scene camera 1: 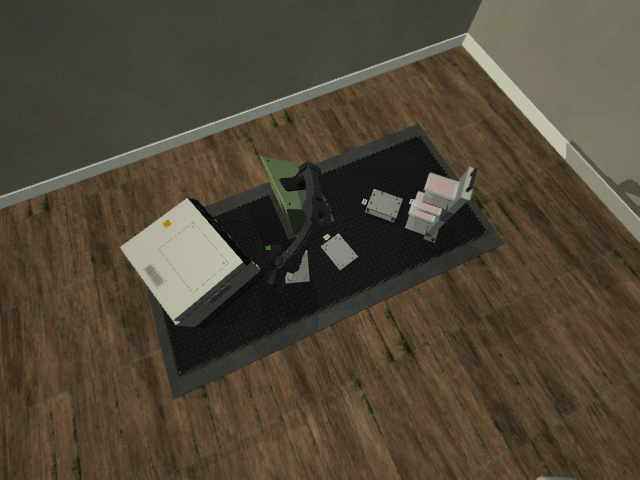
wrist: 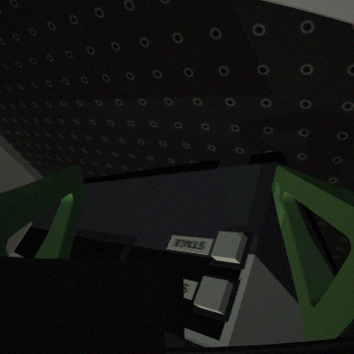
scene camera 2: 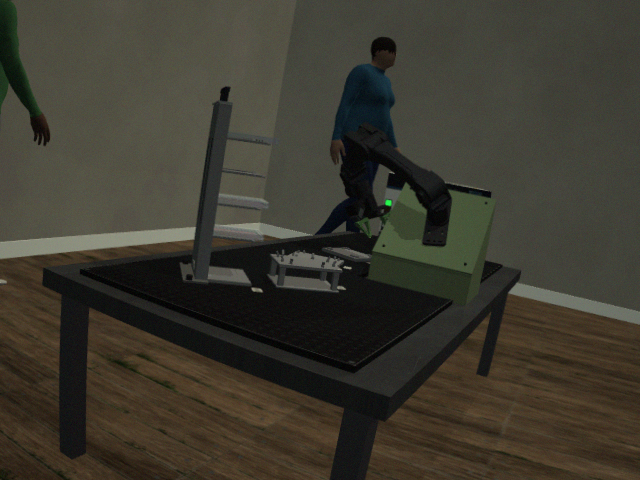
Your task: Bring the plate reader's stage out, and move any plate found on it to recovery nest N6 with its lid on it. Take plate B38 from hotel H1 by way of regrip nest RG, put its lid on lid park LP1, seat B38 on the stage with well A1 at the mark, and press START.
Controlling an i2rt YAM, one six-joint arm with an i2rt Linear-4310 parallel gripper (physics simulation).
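Places are measured from the arm's base along level axes (x ahead, y right, z down), in millimetres.
Pixels of known places: gripper, between the fingertips: [scene camera 1: 270,259] [wrist: 177,175]; arm's base, origin of its link: [scene camera 1: 296,184] [scene camera 2: 437,220].
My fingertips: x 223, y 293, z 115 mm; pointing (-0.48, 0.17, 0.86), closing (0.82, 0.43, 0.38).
For each thing: its middle in the pictures, then the offset to it from my fingertips. "pt": a spot on its surface instead.
- plate reader, middle of its body: [wrist: 163,338] [scene camera 2: 431,218] [scene camera 1: 198,263] dz -73, dx -141, dy +288 mm
- STAGE label, a spot on its surface: [wrist: 190,244] pt dz -3, dx -28, dy +79 mm
- second grey button, middle of its body: [wrist: 214,295] dz -35, dx +5, dy +72 mm
- hotel, middle of its body: [scene camera 2: 226,184] [scene camera 1: 440,202] dz -148, dx +243, dy -786 mm
- raised pinned nest, middle of its body: [scene camera 2: 304,270] [scene camera 1: 384,205] dz +44, dx +54, dy -656 mm
- low flat nest, middle of its body: [scene camera 2: 315,258] [scene camera 1: 339,251] dz +72, dx +132, dy -316 mm
- pale angled fixture, middle of its body: [scene camera 2: 349,253] [scene camera 1: 296,266] dz +73, dx +80, dy -90 mm
The plate reader [scene camera 1: 192,257] [wrist: 170,200] is a pale box at the left in scene camera 1. The stage does not show out in front of it. In the wrist view a grey button [wrist: 229,246] sits beside a STAGE label [wrist: 190,244], with a second grey button [wrist: 213,294] below it. My gripper [wrist: 177,175] [scene camera 2: 375,227] is open and empty, its green fingers apart in front of the buttoned face. The hotel [scene camera 1: 450,212] [scene camera 2: 210,191] stands at the far end and holds pink-topped plates [scene camera 1: 442,186] on its shelves. Plate names and well marks are too small to read.
A raised pinned nest [scene camera 1: 383,205] [scene camera 2: 306,260] stands near the hotel. A low flat nest [scene camera 1: 339,251] and a pale angled fixture [scene camera 1: 301,274] lie nearer the reader, their labels unreadable. The arm is mounted on a sloped green stand [scene camera 1: 279,180] [scene camera 2: 470,227]. A person [scene camera 2: 369,98] is behind the table.
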